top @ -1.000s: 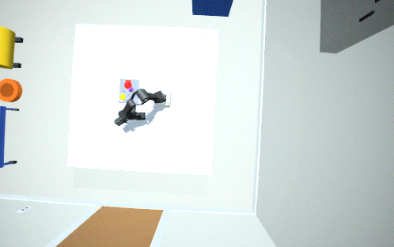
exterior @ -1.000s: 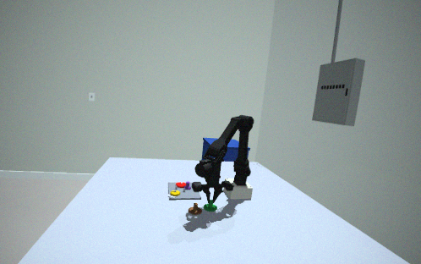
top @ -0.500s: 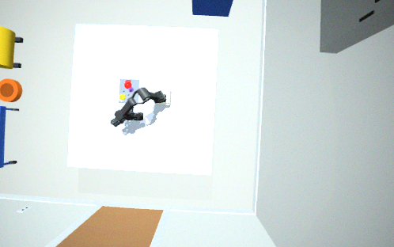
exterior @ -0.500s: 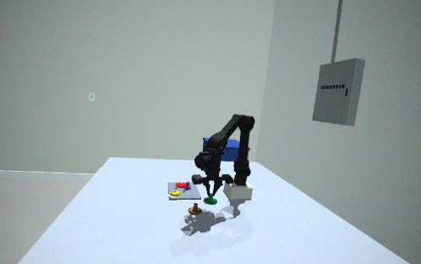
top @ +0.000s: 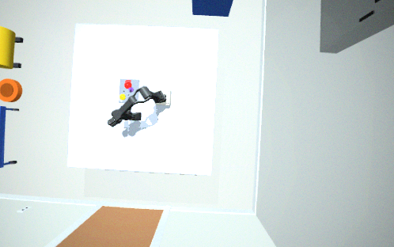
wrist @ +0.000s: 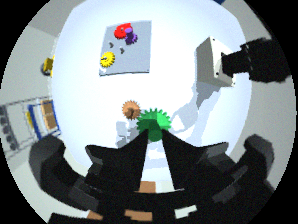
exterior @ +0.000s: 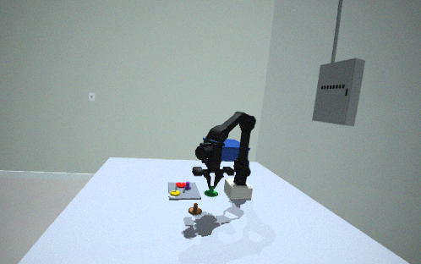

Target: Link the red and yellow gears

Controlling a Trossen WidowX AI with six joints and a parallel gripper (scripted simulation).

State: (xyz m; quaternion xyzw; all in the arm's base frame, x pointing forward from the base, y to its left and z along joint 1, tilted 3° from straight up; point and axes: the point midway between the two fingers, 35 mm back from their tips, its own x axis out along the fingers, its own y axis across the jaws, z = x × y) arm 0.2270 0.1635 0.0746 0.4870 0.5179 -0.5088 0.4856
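The purple gear is 24 cm to the right of my gripper tip, 9 cm below it and 7 cm ahead of it. Round my gripper tip: green gear (1 cm below); yellow gear (18 cm to the right, 14 cm ahead, 10 cm below); brown gear (10 cm below, 7 cm ahead, 1 cm to the right).
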